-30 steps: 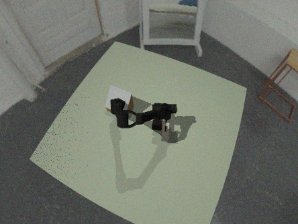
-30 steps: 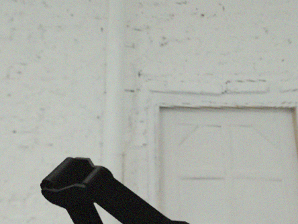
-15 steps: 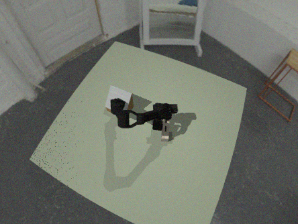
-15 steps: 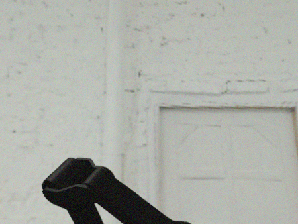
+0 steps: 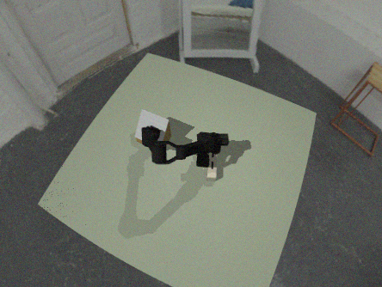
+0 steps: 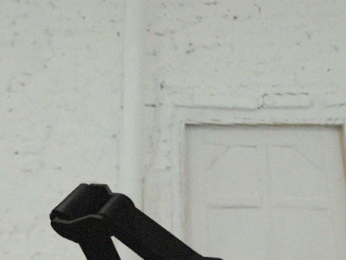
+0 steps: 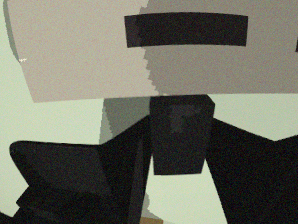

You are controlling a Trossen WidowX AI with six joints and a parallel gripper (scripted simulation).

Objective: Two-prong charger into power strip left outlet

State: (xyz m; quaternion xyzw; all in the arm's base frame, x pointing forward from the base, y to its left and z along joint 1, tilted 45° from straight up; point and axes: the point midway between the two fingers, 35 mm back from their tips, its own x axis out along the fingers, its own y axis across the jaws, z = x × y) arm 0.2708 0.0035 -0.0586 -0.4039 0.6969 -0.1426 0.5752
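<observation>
The two-prong charger lies 2 cm ahead of my gripper tip, 1 cm to the left of it and 1 cm above it.
</observation>
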